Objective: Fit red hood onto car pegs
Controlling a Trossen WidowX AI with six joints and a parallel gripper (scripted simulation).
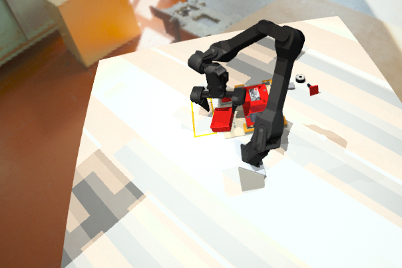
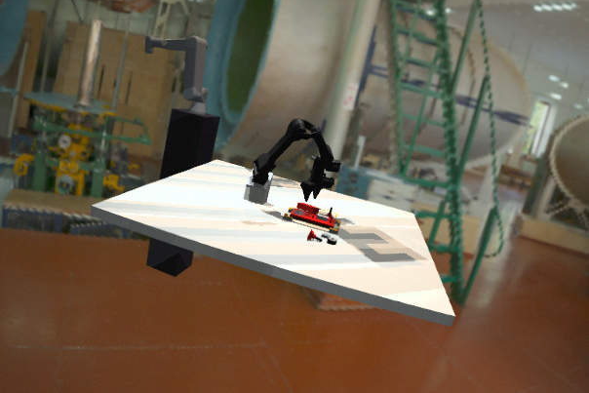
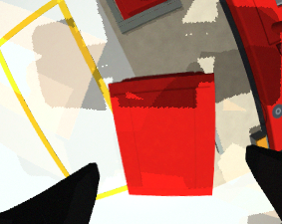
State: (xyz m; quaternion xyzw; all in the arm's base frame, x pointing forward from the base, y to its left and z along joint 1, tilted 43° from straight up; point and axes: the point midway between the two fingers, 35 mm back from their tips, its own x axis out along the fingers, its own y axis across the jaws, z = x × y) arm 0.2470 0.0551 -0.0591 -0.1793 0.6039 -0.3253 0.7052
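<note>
The red hood lies 40 mm below my gripper tip. The rest, counted from my gripper tip: black wheel (180 mm ahead, 330 mm to the right, 50 mm below); white bit (140 mm ahead, 280 mm to the right, 50 mm below); grey engine block (90 mm ahead, 120 mm to the right, 30 mm below).
</note>
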